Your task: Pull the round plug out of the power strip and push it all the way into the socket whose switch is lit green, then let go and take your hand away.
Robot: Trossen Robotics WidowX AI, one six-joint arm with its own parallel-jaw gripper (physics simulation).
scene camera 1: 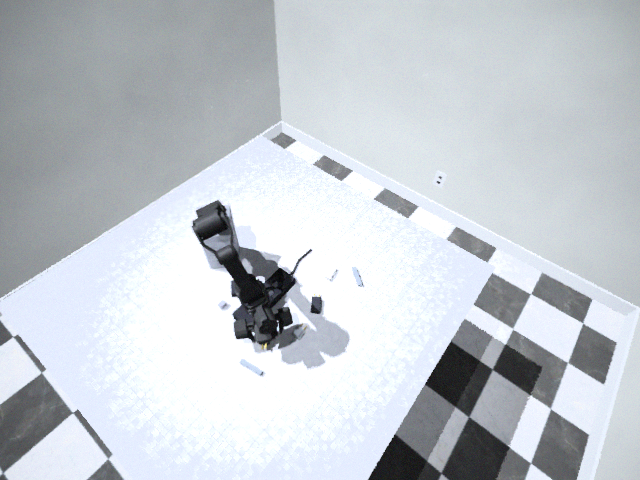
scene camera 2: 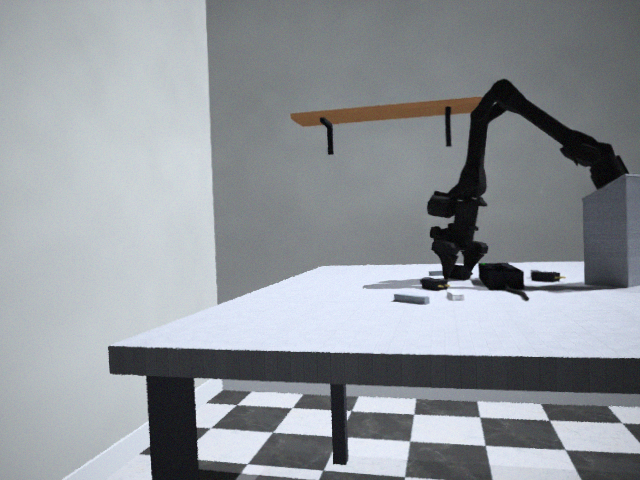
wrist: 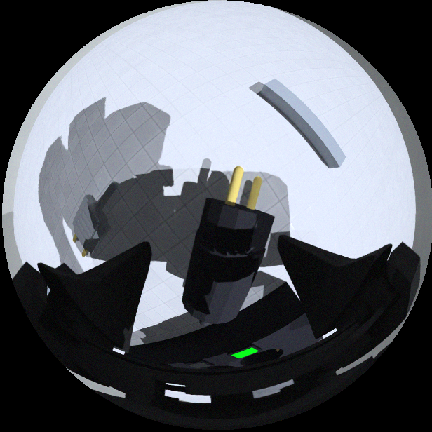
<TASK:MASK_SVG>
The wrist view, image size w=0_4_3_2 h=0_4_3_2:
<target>my gripper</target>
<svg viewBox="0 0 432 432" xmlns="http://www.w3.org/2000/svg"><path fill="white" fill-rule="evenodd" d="M420 257L403 241L392 251L392 244L388 243L361 257L350 258L285 234L279 235L279 255L302 303L315 339L335 328L337 330L304 349L252 365L215 369L159 365L113 351L113 347L127 353L137 306L151 260L148 241L142 241L81 274L71 274L42 262L37 263L37 271L26 261L13 276L12 281L29 321L62 365L86 379L104 386L112 386L125 393L123 398L92 389L100 396L130 412L165 424L228 430L261 426L295 416L332 398L358 379L391 342L374 358L370 356L340 374L336 374L335 371L372 350L404 320L419 285ZM165 389L193 395L210 395L210 403L180 401L179 398L165 396ZM294 382L276 393L253 398L252 391L281 384L290 379Z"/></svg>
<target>round black plug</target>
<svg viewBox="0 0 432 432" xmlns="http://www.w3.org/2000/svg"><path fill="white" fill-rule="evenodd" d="M241 166L234 167L225 201L205 198L201 220L195 234L184 283L182 304L191 316L199 319L198 321L201 325L226 323L236 317L257 274L259 264L266 249L264 247L274 222L274 215L255 209L259 188L262 183L262 178L259 176L255 176L253 179L247 205L235 203L243 175L243 168Z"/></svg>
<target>grey plug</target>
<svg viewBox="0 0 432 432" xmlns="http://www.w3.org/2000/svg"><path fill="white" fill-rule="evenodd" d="M116 181L112 181L98 202L93 200L90 194L86 194L76 211L72 222L74 226L72 241L75 242L76 238L79 239L83 246L82 257L86 255L87 250L90 254L95 252L110 229L110 225L107 222L108 218L104 215L102 208L118 186Z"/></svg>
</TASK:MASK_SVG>
